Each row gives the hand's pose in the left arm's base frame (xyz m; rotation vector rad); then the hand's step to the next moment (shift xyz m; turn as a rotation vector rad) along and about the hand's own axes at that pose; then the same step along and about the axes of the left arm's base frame.
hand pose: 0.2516 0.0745 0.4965 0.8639 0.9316 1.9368
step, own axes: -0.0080 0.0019 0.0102 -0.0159 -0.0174 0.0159
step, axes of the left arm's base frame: 0.0112 -0.0047 0.0048 0.0264 -0.0021 -0.0103
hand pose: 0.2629 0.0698 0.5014 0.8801 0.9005 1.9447
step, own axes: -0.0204 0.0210 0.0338 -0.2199 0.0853 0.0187
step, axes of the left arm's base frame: 0.0289 -0.0175 0.0293 0.0799 -0.2213 0.0250
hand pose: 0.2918 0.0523 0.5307 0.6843 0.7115 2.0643
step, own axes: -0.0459 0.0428 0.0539 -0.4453 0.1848 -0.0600
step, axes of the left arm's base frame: 0.0376 -0.0466 0.0570 0.0887 -0.4776 -0.0087
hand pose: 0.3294 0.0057 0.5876 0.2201 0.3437 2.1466
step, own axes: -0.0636 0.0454 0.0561 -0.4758 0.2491 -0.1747
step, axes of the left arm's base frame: 0.0163 -0.0680 0.0661 0.0231 -0.5559 -0.0970
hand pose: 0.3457 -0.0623 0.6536 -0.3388 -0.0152 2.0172
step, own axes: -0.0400 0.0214 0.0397 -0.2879 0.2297 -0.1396
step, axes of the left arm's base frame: -0.0118 -0.0395 0.0440 -0.0468 -0.3771 -0.1037
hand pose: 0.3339 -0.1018 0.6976 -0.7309 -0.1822 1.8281
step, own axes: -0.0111 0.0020 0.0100 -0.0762 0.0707 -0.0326
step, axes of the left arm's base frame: -0.0049 -0.0085 0.0114 -0.0228 -0.1026 -0.0285
